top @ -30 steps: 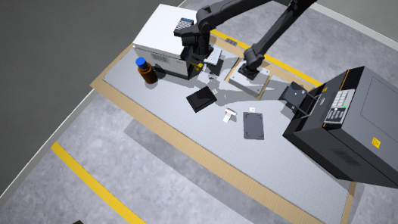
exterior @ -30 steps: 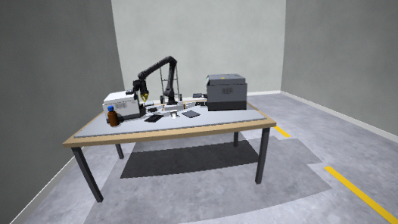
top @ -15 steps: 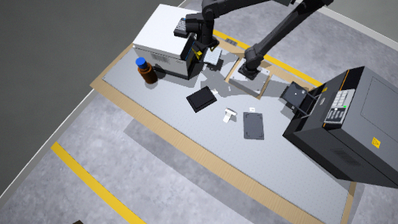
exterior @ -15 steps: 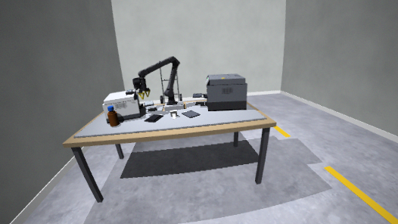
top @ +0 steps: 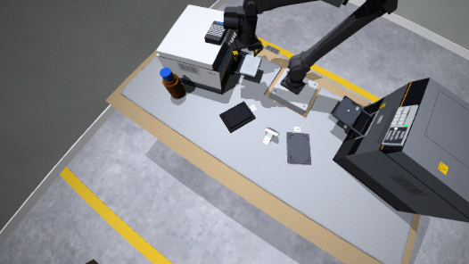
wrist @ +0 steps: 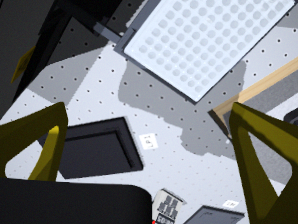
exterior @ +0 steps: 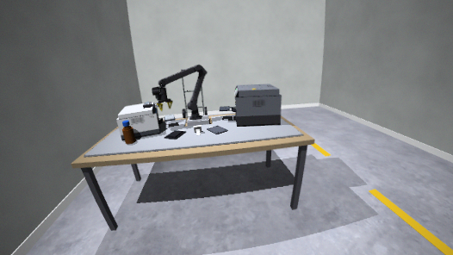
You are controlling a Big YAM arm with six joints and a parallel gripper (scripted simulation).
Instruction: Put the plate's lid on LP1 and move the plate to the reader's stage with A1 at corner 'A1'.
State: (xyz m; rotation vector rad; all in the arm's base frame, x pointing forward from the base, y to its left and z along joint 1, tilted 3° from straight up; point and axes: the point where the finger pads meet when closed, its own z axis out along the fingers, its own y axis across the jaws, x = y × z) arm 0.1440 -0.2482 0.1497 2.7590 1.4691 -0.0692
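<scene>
My hand is 50 mm past the white well plate, 10 mm to the right of it and 100 mm above it. Also, from my hand: black bench pad: 210 mm ahead, 120 mm to the left, 180 mm below; then brown capped bottle: 300 mm ahead, 250 mm to the right, 70 mm below; then glossy lid: 210 mm ahead, 120 mm to the left, 170 mm below.
</scene>
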